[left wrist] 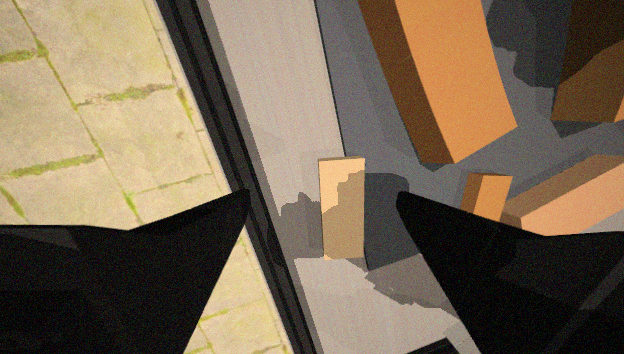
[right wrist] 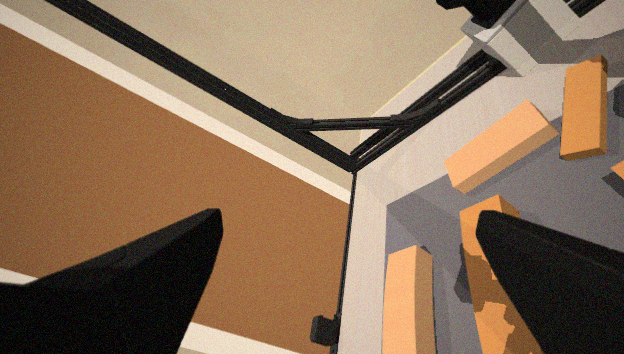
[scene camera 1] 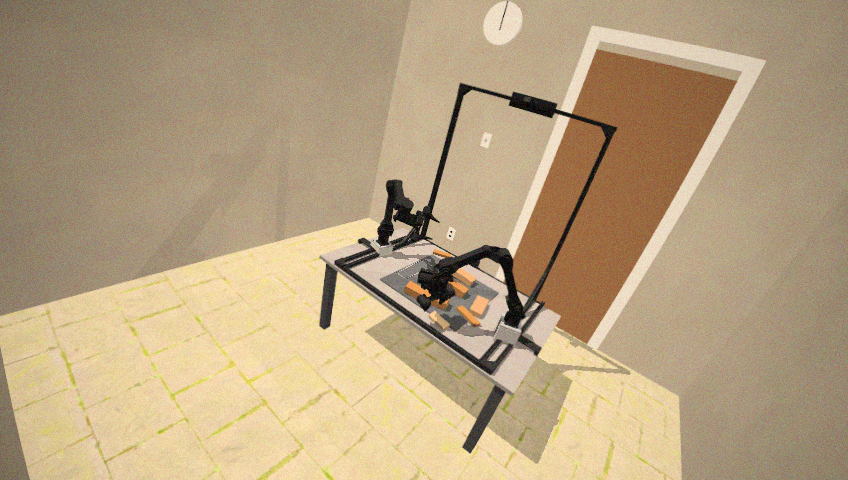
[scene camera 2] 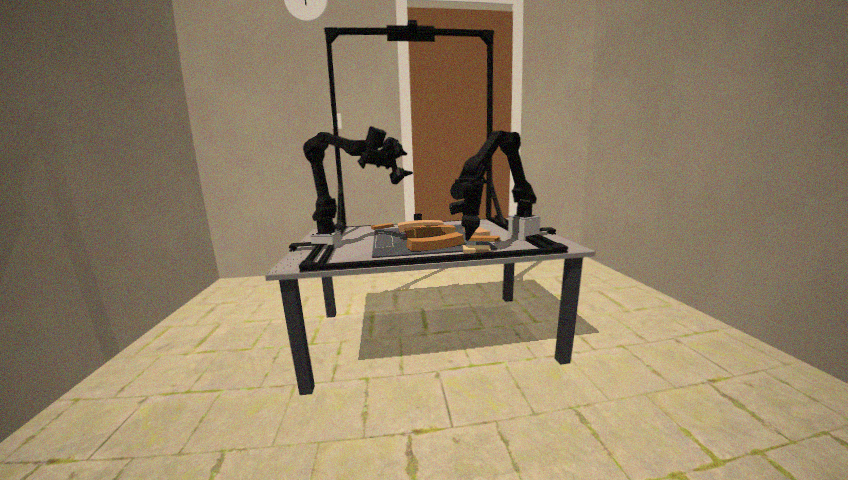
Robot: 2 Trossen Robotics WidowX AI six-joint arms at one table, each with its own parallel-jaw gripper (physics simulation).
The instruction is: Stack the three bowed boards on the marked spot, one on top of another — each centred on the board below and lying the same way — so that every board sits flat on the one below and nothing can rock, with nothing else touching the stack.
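Places are measured from the left arm's base along level axes (x right, y up, z back), in metres.
Pixels of known places: left gripper, fingertip midpoint: (left wrist: 324,197) (scene camera 1: 432,307) (scene camera 2: 467,235); right gripper, fingertip midpoint: (right wrist: 348,221) (scene camera 1: 436,230) (scene camera 2: 409,163); left arm's base, link origin: (right wrist: 496,7) (scene camera 1: 511,322) (scene camera 2: 524,216); right arm's base, link origin: (scene camera 1: 382,242) (scene camera 2: 325,232).
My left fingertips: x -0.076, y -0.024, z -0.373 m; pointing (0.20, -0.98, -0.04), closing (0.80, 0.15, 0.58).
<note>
For each thing: its top centre in the pictures, then the offset to it from my left fingertips. "spot": a spot on its surface instead.
- front board, top centre: (scene camera 2: 436,236) (scene camera 1: 428,292) dy -0.024, dx +0.143, dz -0.054 m
- middle board, top centre: (right wrist: 492,283) (scene camera 2: 430,226) (scene camera 1: 449,279) dy -0.021, dx +0.322, dz +0.019 m
- back board, top centre: (right wrist: 398,322) (scene camera 2: 420,221) (scene camera 1: 458,269) dy -0.024, dx +0.472, dz +0.044 m
- marked spot, surface spot: (scene camera 1: 398,274) spot: dy -0.069, dx +0.268, dz -0.256 m
- pale block, top centre: (left wrist: 345,214) (scene camera 2: 476,246) (scene camera 1: 439,318) dy -0.051, dx +0.007, dz +0.050 m
- narrow orange bar, top centre: (left wrist: 481,235) (right wrist: 580,103) (scene camera 2: 483,236) (scene camera 1: 468,314) dy -0.054, dx +0.122, dz +0.177 m
- peach block, top centre: (right wrist: 488,145) (left wrist: 579,210) (scene camera 2: 476,228) (scene camera 1: 479,304) dy -0.043, dx +0.230, dz +0.218 m
- orange strip, top centre: (scene camera 2: 382,224) (scene camera 1: 442,253) dy -0.059, dx +0.677, dz -0.094 m
Three orange bowed boards lie apart on the dark mat: the front board (scene camera 1: 416,289) (scene camera 2: 435,241) (left wrist: 450,75), the middle board (scene camera 1: 457,289) (left wrist: 590,100) (right wrist: 492,320), partly in shadow, and the back board (scene camera 1: 464,276) (scene camera 2: 421,224) (right wrist: 400,300). The marked spot (scene camera 1: 398,274) is a thin white outline at the mat's left in scene camera 1, with no board on it. My left gripper (scene camera 1: 436,300) (scene camera 2: 470,235) (left wrist: 324,197) is open and empty, above the front right part of the mat. My right gripper (scene camera 1: 433,230) (scene camera 2: 408,163) (right wrist: 348,221) is open and empty, high above the table.
A pale block (scene camera 1: 439,321) (scene camera 2: 476,249) (left wrist: 343,210) lies at the mat's front edge, below the left fingers. A narrow orange bar (scene camera 1: 467,315) (right wrist: 582,107) and a peach block (scene camera 1: 479,305) (right wrist: 500,145) lie nearby. An orange strip (scene camera 1: 442,253) lies behind the mat.
</note>
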